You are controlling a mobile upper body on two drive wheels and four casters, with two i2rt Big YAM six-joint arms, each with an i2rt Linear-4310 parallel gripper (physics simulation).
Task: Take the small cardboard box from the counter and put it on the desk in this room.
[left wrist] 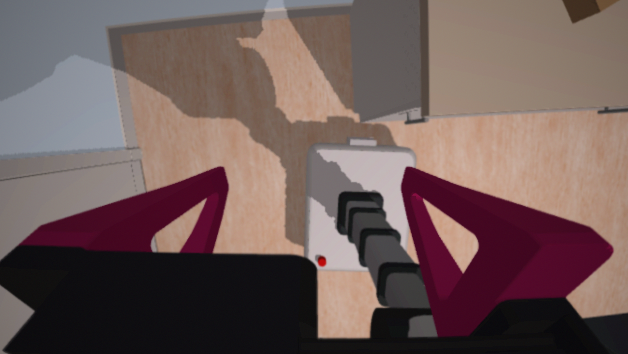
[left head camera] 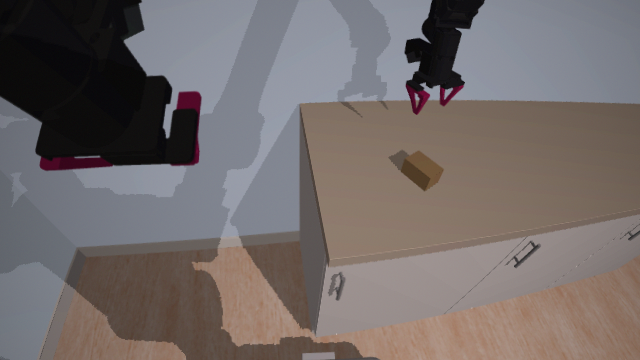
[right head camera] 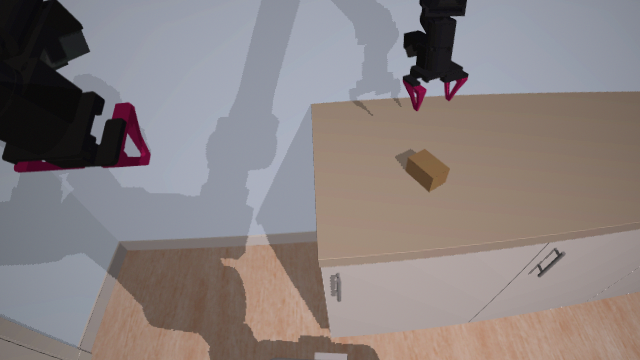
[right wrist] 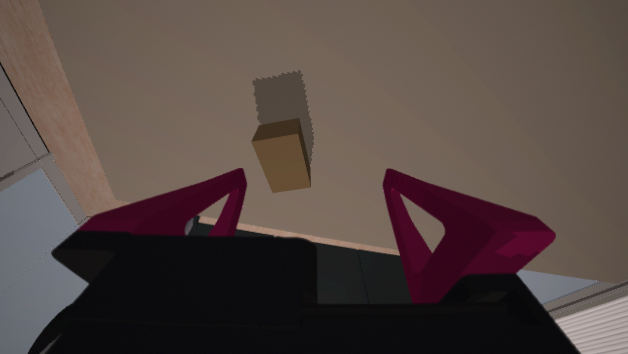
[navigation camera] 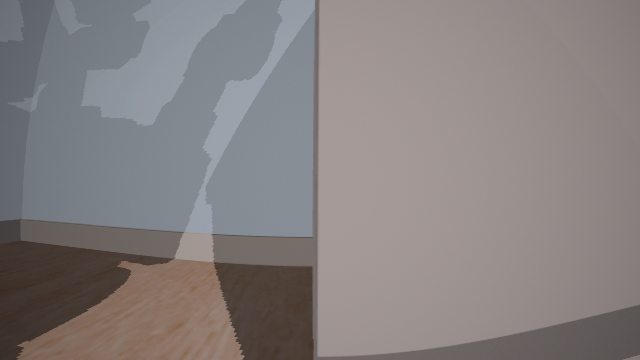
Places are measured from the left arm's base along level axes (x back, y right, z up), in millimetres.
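Where they show: left gripper, between the fingertips: (left wrist: 314,176) (left head camera: 154,158) (right head camera: 115,161); right gripper, between the fingertips: (left head camera: 429,109) (right head camera: 432,104) (right wrist: 314,176).
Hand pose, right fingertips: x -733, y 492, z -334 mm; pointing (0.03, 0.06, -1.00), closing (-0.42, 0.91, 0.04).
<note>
After its pixels a point has its place.
A small brown cardboard box (left head camera: 422,170) @(x -624, y 475, z -450 mm) (right head camera: 428,169) @(x -626, y 483, z -450 mm) (right wrist: 283,162) @(x -656, y 485, z -450 mm) lies on the tan counter (left head camera: 525,160) @(x -722, y 889, z -500 mm) (right head camera: 530,160) @(x -712, y 815, z -500 mm) (right wrist: 450,125) @(x -787, y 701, z -500 mm), near the counter's left part in the head views. A corner of the box (left wrist: 585,10) @(x -606, y 481, z -470 mm) shows at the top right of the left wrist view. My right gripper (left head camera: 431,109) @(x -733, y 492, z -334 mm) (right head camera: 433,104) @(x -733, y 492, z -334 mm) (right wrist: 314,176) @(x -733, y 492, z -334 mm) is open and empty; it is above the counter, beyond the box in the head views and apart from it. My left gripper (left wrist: 314,176) @(x -338, y -1, z -141 mm) is open and empty, away from the counter to the left. No desk can be made out.
The counter's pale cabinet front (left head camera: 400,285) @(x -454, y 464, z -779 mm) (right head camera: 410,295) @(x -455, y 479, z -827 mm) (navigation camera: 475,175) @(x -437, y 294, z -1172 mm) has bar handles. A blue-grey wall (left head camera: 270,165) @(x -1005, y 37, z -806 mm) (navigation camera: 125,165) @(x -947, y -527, z -1098 mm) stands behind and left. My pale base (left wrist: 360,165) @(x -230, y 215, z -1150 mm) stands on the wood floor (left wrist: 240,210) @(x 92, y -428, z -1410 mm) close to the counter. Another pale cabinet (left wrist: 60,210) @(x -42, y -995, z -896 mm) shows at the left.
</note>
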